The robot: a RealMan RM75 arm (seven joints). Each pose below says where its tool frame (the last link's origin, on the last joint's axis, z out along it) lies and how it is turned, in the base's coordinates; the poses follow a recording.
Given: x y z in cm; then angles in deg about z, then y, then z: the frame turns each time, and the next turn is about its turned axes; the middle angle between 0 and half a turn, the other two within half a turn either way.
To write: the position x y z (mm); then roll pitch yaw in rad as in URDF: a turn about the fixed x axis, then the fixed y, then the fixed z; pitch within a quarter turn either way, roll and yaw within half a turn. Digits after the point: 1 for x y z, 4 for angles.
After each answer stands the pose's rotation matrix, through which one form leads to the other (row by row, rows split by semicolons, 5 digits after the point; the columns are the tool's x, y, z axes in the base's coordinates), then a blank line. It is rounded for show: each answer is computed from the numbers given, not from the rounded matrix.
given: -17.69, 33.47, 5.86, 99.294, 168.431, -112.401
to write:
-176.9, 334.7, 58.6, -2.9545, -0.0765, 0.5460
0.85211 0.52236 -0.03239; 0.51776 -0.83232 0.19792; 0.07643 -0.18541 -0.97968

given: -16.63, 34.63, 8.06, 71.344, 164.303, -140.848
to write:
-166.3, 346.3, 80.6, -2.9660, -0.2114, 0.5432
0.83702 0.54029 0.08655; 0.50536 -0.82396 0.25633; 0.20980 -0.17082 -0.96271

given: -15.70, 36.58, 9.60, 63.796, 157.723, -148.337
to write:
-157.0, 365.8, 96.0, -2.9298, -0.3285, 0.5256
0.81876 0.54919 0.16739; 0.47489 -0.81166 0.34013; 0.32266 -0.19899 -0.92536

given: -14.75, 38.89, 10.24, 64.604, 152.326, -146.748
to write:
-147.5, 388.9, 102.4, -2.8616, -0.3989, 0.4902
0.81296 0.54720 0.19919; 0.43387 -0.79732 0.41956; 0.38840 -0.25466 -0.88560

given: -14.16, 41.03, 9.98, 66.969, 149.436, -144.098
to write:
-141.6, 410.3, 99.8, -2.8082, -0.4245, 0.4697
0.81253 0.54791 0.19894; 0.41247 -0.78158 0.46797; 0.41190 -0.29819 -0.86106

